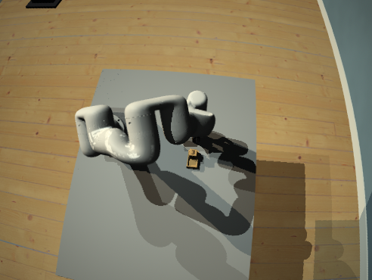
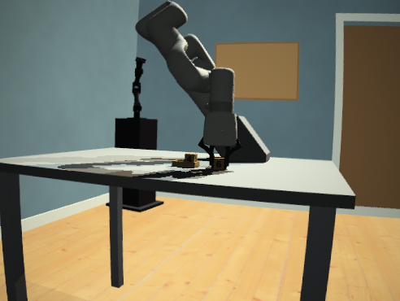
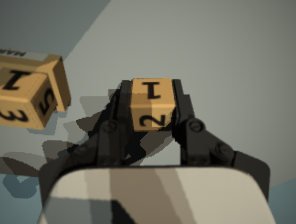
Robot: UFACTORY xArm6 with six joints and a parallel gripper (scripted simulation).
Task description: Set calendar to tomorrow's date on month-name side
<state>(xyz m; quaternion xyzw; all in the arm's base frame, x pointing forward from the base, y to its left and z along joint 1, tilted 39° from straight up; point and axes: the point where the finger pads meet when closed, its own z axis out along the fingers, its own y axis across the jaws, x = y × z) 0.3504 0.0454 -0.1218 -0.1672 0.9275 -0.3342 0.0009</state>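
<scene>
The wooden number cube is right at my hand. The rest, counted from my hand: wooden calendar tray 10 mm ahead, 110 mm to the right, 10 mm below.
</scene>
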